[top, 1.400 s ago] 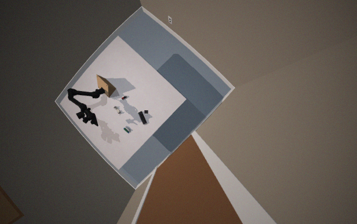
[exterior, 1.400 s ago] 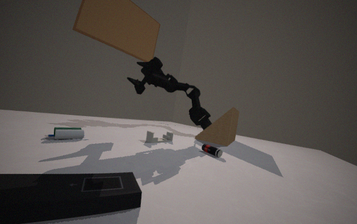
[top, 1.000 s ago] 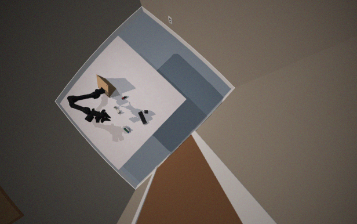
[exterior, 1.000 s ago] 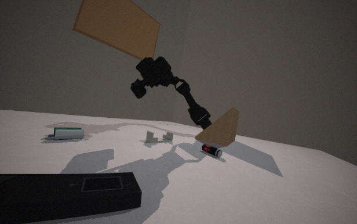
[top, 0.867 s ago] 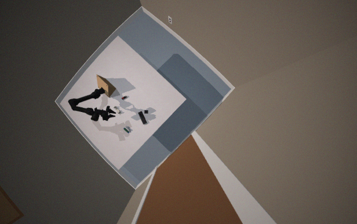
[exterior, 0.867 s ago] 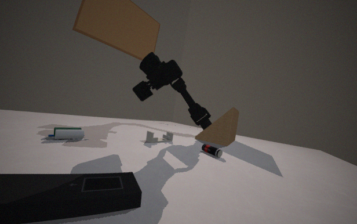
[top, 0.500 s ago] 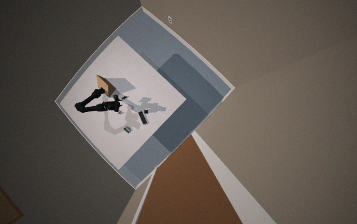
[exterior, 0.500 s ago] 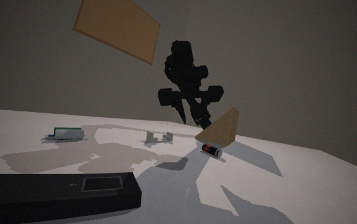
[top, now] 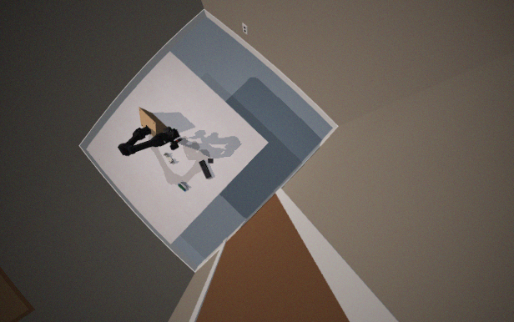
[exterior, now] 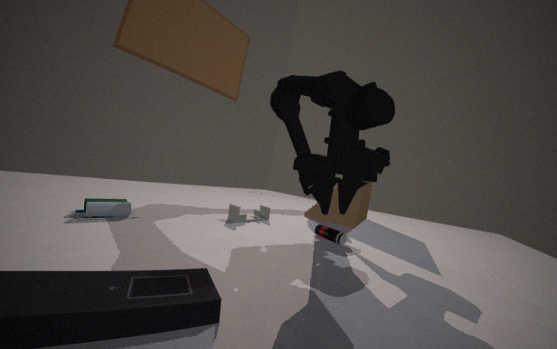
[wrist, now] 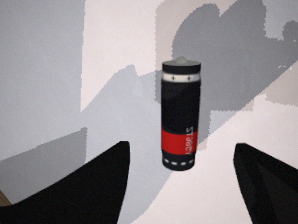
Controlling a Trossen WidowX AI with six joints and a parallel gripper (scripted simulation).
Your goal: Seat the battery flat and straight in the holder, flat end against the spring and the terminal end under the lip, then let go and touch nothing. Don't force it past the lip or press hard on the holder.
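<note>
The battery is 40 mm below my gripper tip. Round my gripper tip: long black box (350 mm ahead, 40 mm below, 20 mm to the right).
</note>
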